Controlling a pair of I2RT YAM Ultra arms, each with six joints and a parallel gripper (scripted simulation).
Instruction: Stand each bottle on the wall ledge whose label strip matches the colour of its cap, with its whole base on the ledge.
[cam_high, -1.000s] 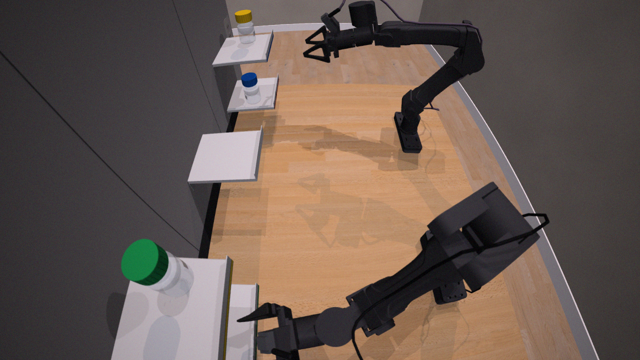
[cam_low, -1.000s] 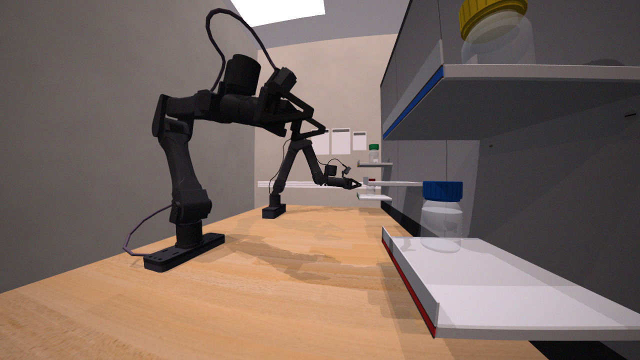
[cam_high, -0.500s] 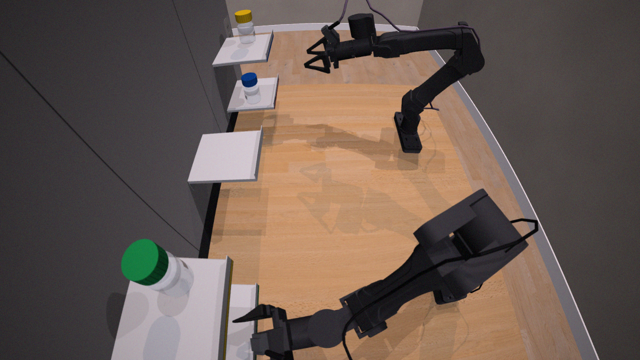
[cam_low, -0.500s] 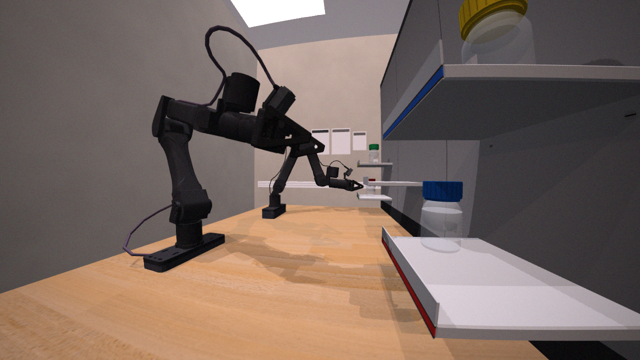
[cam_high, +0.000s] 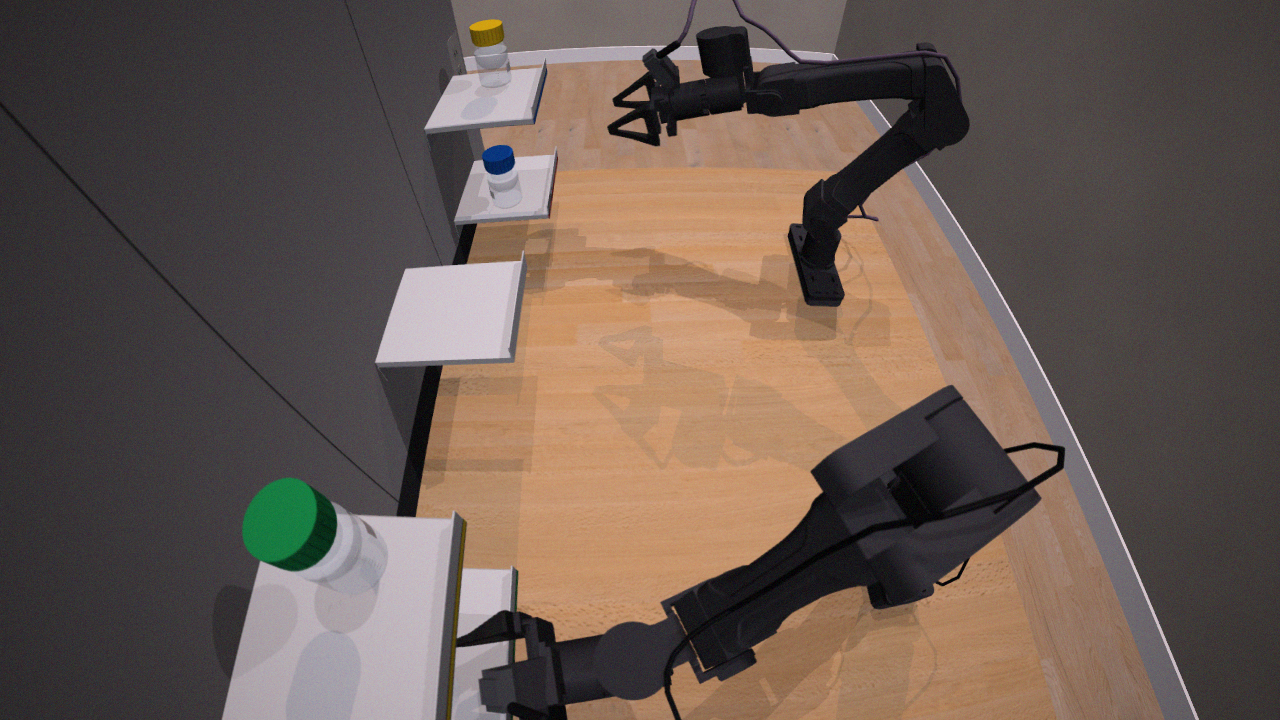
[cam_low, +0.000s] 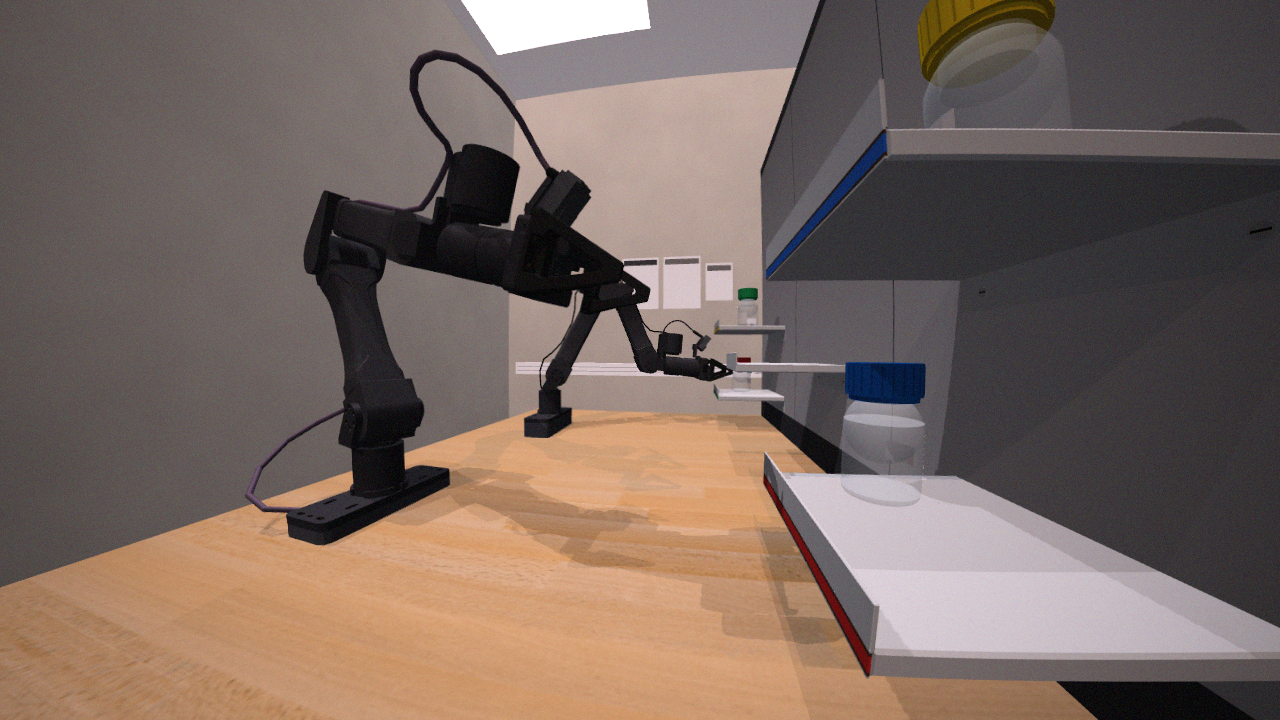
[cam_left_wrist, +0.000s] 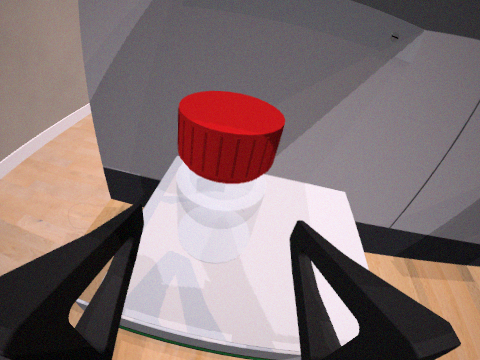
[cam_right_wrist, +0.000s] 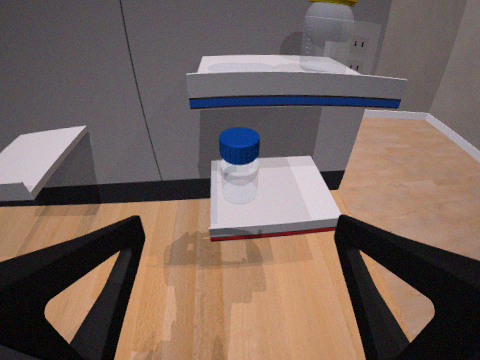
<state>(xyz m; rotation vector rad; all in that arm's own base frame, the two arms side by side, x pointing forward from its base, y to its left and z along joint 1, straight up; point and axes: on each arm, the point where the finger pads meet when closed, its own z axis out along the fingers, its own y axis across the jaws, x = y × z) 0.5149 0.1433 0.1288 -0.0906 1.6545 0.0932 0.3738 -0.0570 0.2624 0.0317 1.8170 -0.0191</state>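
The red-capped bottle lies 5 cm ahead of my left hand, 2 cm below it and 1 cm to the left of it. The rest, counted from my left hand: green-capped bottle (18 cm above, 9 cm to the right, 5 cm ahead); then grey wall (41 cm to the right, 28 cm above, 17 cm ahead); then blue-capped bottle (77 cm to the right, 8 cm ahead, 2 cm below).
My right gripper is now 210 mm short of the blue-capped bottle, 10 mm to the left of it and 130 mm above it. The rest, counted from my right hand: yellow-capped bottle (210 mm ahead, 110 mm to the right, 70 mm above); green-capped bottle (180 mm ahead, 680 mm to the left, 70 mm above); grey wall (300 mm ahead, 350 mm to the left, 170 mm above).
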